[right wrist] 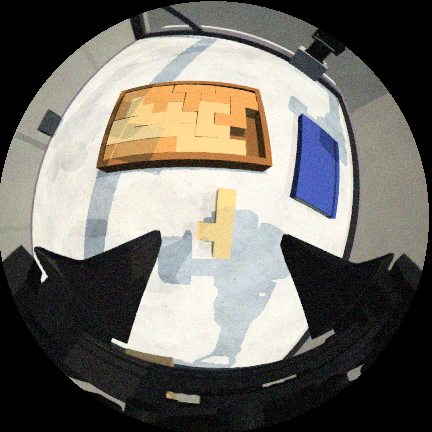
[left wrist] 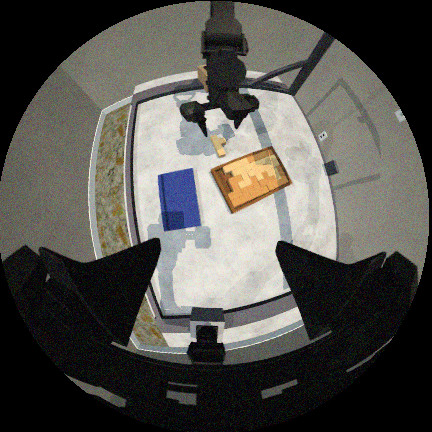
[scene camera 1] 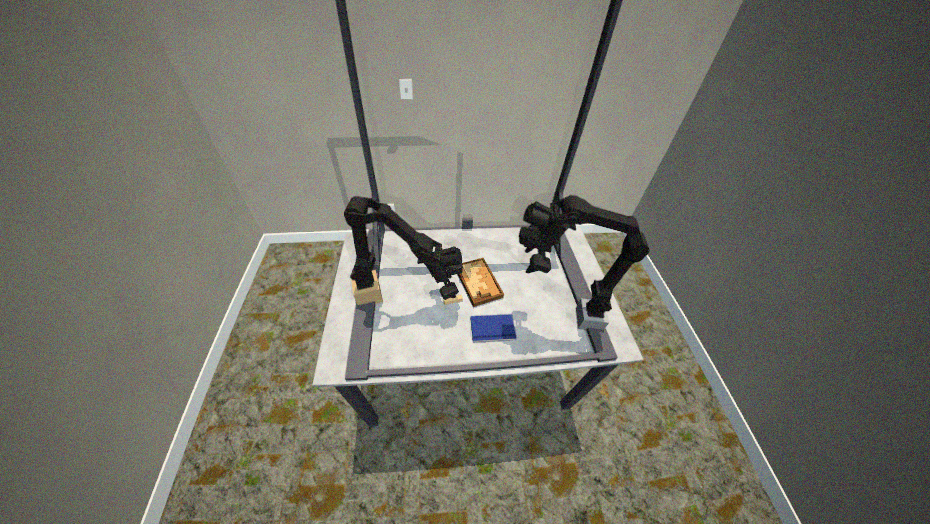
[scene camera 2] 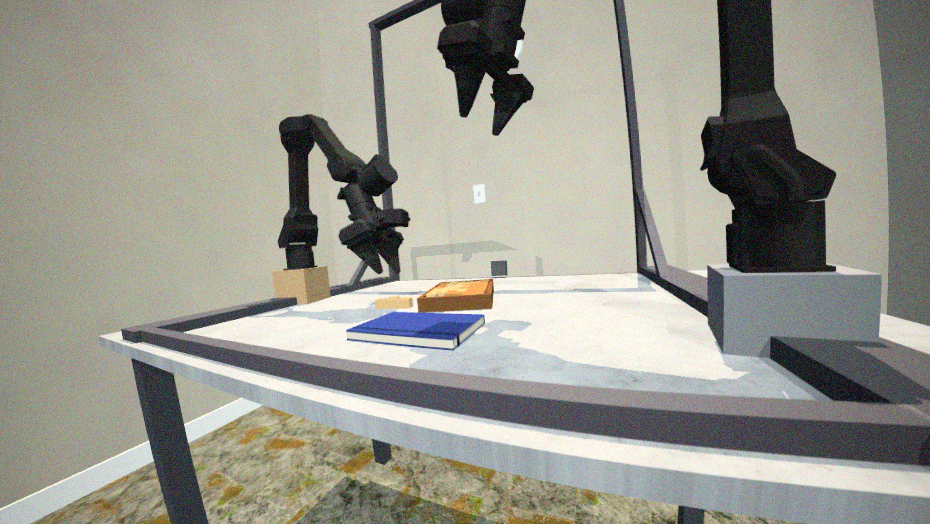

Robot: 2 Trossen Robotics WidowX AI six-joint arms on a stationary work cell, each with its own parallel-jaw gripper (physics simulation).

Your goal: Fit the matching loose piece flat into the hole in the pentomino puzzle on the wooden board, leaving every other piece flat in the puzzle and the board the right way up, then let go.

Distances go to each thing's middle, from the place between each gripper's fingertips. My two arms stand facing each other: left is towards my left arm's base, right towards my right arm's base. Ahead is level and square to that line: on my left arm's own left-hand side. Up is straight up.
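Wooden puzzle board [scene camera 2: 475, 301]: 10 cm behind my right hand, 11 cm to the left of it, 6 cm below it. Blue book [scene camera 1: 486, 328], counted from my right hand as well: 12 cm ahead, 18 cm to the left and 6 cm below.
The wooden puzzle board is 12 cm behind my left hand, 15 cm to the right of it and 28 cm below it. As for the blue book, my left hand is 7 cm to the left of it, 10 cm short of it and 29 cm above it.
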